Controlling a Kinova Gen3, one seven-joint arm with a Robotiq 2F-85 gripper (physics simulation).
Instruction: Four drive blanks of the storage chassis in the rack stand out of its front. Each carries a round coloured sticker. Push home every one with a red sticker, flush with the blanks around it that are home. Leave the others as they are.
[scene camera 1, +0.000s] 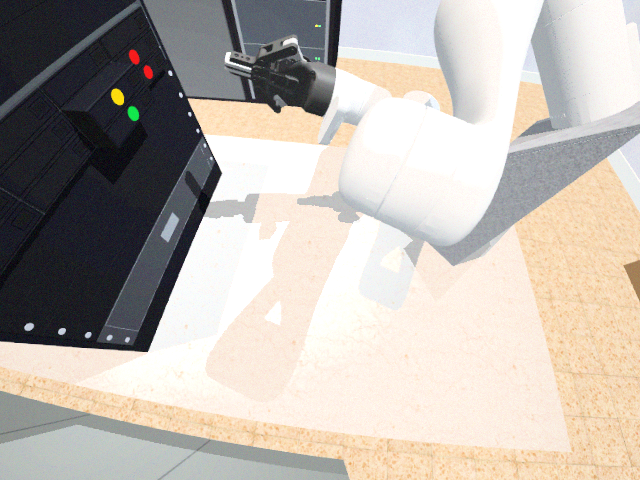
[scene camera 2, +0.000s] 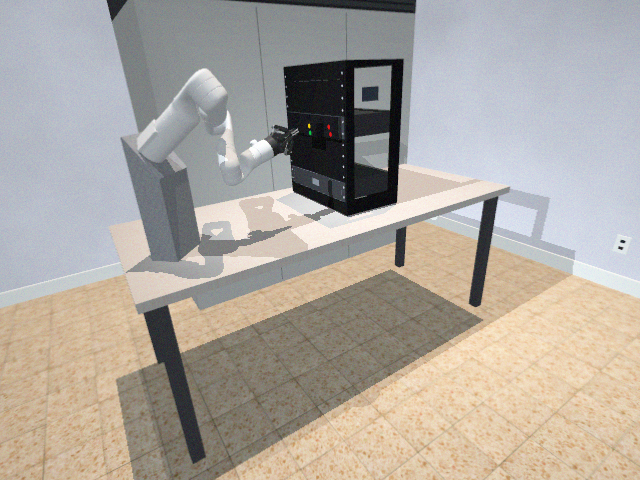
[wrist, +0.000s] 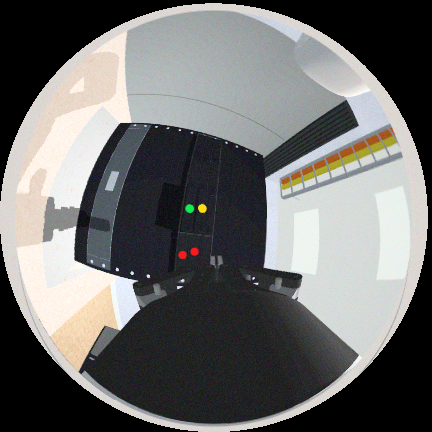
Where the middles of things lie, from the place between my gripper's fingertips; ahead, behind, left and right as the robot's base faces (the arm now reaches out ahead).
Now: hand 190 mm short of the yellow-stickered blank (scene camera 1: 98, 103) and 50 mm to the right of it. Also, from my hand: green-stickered blank (scene camera 1: 114, 135): 190 mm ahead, 50 mm to the left, 30 mm below.
